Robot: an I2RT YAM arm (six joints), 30 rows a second.
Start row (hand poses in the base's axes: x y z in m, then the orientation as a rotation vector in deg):
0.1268 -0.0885 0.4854 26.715 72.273 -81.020
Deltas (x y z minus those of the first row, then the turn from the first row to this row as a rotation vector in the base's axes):
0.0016 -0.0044 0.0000 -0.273 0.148 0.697
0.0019 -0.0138 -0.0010 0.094 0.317 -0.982
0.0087 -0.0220 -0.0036 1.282 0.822 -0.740
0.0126 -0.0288 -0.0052 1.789 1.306 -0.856
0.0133 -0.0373 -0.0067 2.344 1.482 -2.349
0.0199 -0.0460 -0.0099 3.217 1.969 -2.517
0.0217 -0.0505 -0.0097 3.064 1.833 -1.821
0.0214 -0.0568 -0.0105 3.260 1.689 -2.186
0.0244 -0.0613 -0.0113 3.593 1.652 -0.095
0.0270 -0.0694 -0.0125 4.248 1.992 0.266
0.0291 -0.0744 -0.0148 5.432 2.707 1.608
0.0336 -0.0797 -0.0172 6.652 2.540 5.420
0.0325 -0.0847 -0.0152 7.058 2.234 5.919
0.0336 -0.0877 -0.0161 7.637 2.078 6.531
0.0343 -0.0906 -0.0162 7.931 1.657 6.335
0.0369 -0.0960 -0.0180 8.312 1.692 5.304
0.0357 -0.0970 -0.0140 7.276 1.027 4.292
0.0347 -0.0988 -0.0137 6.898 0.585 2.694
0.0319 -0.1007 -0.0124 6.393 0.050 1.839
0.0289 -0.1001 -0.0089 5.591 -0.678 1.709
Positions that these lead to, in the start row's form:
0.1284 -0.0929 0.4854 25.953 72.235 -80.649
0.1287 -0.1023 0.4844 27.249 72.525 -81.914
0.1355 -0.1105 0.4818 27.560 73.852 -81.224
0.1394 -0.1173 0.4802 27.668 74.618 -81.215
0.1401 -0.1258 0.4787 28.970 75.069 -82.213
0.1467 -0.1345 0.4755 29.364 76.113 -82.029
0.1485 -0.1390 0.4757 28.863 75.939 -81.482
0.1482 -0.1453 0.4749 29.347 75.944 -81.617
0.1512 -0.1498 0.4741 28.139 76.312 -79.648
0.1538 -0.1579 0.4729 28.108 77.102 -79.085
0.1559 -0.1629 0.4706 27.501 78.643 -77.514
0.1604 -0.1682 0.4682 25.778 79.578 -73.495
0.1593 -0.1732 0.4702 25.903 79.647 -72.715
0.1604 -0.1762 0.4693 25.966 79.963 -71.788
0.1611 -0.1791 0.4692 26.573 79.833 -71.621
0.1637 -0.1845 0.4674 27.522 80.105 -72.268
0.1625 -0.1855 0.4714 27.971 78.773 -73.509
0.1615 -0.1873 0.4717 29.122 78.065 -74.914
0.1587 -0.1892 0.4730 29.728 77.214 -75.734
0.1557 -0.1886 0.4765 29.751 76.025 -76.047

